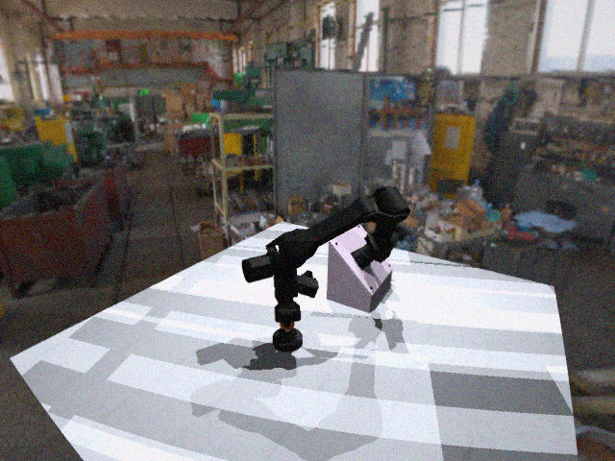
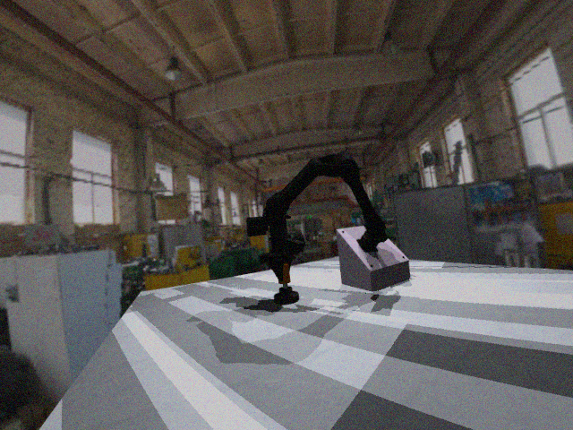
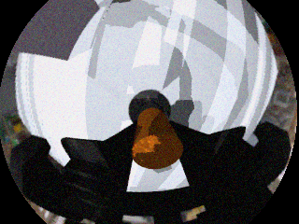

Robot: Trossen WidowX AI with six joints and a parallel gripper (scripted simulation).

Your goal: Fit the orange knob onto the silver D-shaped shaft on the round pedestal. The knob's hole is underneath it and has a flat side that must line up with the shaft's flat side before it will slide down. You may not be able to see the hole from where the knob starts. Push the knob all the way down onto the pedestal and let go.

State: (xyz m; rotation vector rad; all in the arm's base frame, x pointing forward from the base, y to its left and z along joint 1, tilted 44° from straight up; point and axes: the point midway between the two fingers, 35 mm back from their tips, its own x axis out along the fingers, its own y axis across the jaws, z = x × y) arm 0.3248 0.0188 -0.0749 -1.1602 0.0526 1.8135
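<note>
The orange knob lies 30 mm above my gripper tip. Also, from my gripper tip: round black pedestal (40 mm below).
</note>
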